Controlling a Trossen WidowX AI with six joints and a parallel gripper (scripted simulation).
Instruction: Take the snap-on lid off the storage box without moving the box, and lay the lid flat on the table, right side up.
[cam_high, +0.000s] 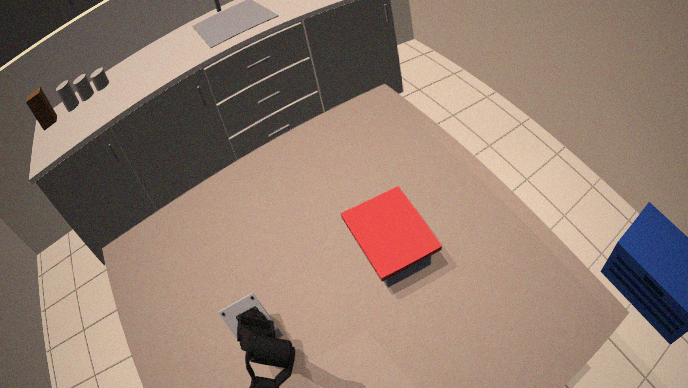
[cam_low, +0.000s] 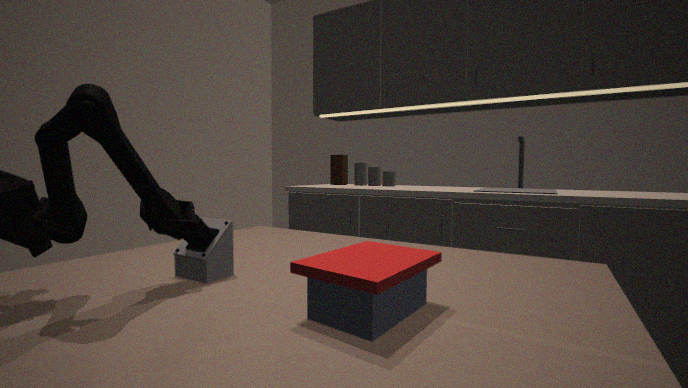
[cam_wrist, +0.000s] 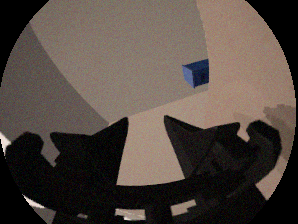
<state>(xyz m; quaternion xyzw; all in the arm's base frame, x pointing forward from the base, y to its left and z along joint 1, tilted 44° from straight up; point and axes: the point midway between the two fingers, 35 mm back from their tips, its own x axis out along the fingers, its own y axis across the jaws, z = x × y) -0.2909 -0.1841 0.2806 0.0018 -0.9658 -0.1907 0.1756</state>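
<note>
Now: gripper tip 75 cm short of the red lid, 36 cm to the right of it and 8 cm above it. Also, from my gripper tip: storage box (75 cm ahead, 36 cm to the left, 13 cm below).
</note>
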